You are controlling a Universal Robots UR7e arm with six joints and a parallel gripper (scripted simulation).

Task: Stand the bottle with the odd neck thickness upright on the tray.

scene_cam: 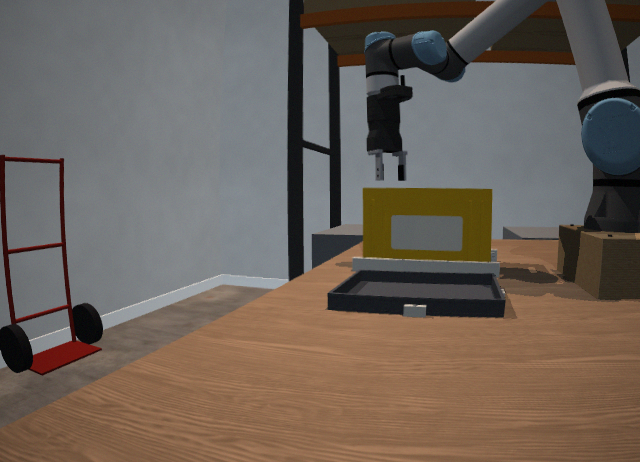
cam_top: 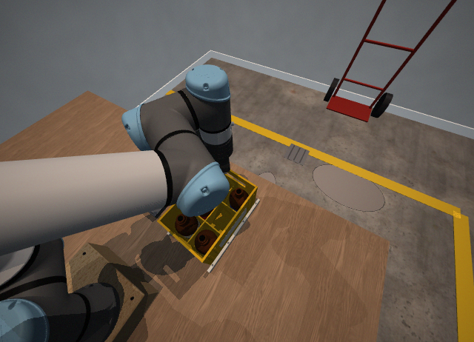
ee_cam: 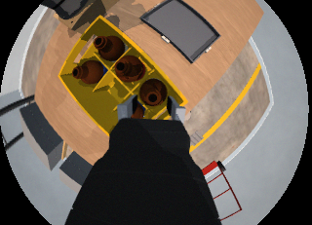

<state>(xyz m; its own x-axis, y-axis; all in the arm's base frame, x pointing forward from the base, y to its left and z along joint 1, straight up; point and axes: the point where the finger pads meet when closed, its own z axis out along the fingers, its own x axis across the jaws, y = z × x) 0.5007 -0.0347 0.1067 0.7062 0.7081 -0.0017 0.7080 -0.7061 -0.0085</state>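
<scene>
Now: hand 130 mm above the yellow crate, 90 mm past it and 40 mm to the left of it. The rest, counted from my hand: glass bottle (180 mm behind, 120 mm below, 90 mm to the right); then dark tray (250 mm to the left, 200 mm below, 110 mm behind).
</scene>
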